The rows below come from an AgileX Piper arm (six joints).
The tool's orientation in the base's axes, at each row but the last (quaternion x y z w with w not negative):
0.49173 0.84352 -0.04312 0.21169
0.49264 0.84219 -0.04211 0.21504
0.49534 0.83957 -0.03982 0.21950
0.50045 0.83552 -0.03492 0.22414
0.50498 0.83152 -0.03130 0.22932
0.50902 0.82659 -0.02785 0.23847
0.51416 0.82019 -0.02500 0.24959
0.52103 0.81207 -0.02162 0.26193
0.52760 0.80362 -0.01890 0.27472
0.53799 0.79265 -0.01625 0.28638
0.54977 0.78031 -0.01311 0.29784
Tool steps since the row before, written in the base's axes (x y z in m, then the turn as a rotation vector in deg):
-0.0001 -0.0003 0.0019 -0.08 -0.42 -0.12
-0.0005 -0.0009 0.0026 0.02 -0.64 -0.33
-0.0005 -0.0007 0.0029 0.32 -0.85 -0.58
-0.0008 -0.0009 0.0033 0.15 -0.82 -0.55
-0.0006 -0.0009 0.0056 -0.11 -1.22 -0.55
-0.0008 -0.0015 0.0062 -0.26 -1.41 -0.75
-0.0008 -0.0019 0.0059 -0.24 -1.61 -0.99
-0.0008 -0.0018 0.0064 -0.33 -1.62 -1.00
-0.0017 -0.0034 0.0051 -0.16 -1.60 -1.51
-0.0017 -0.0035 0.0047 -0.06 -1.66 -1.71
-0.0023 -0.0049 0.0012 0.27 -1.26 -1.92
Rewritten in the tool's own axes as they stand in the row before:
-0.0010 0.0000 -0.0017 -0.26 -0.30 0.20
-0.0016 -0.0005 -0.0023 -0.39 -0.36 0.49
-0.0015 -0.0003 -0.0026 -0.59 -0.25 0.87
-0.0018 -0.0006 -0.0030 -0.51 -0.37 0.78
-0.0028 0.0001 -0.0050 -0.74 -0.79 0.80
-0.0036 -0.0002 -0.0053 -0.76 -1.05 0.98
-0.0039 -0.0003 -0.0049 -0.82 -1.18 1.25
-0.0041 0.0000 -0.0053 -0.80 -1.26 1.23
-0.0047 -0.0016 -0.0040 -0.60 -1.24 1.73
-0.0047 -0.0016 -0.0035 -0.58 -1.23 1.96
-0.0042 -0.0036 -0.0003 -0.21 -0.85 2.14

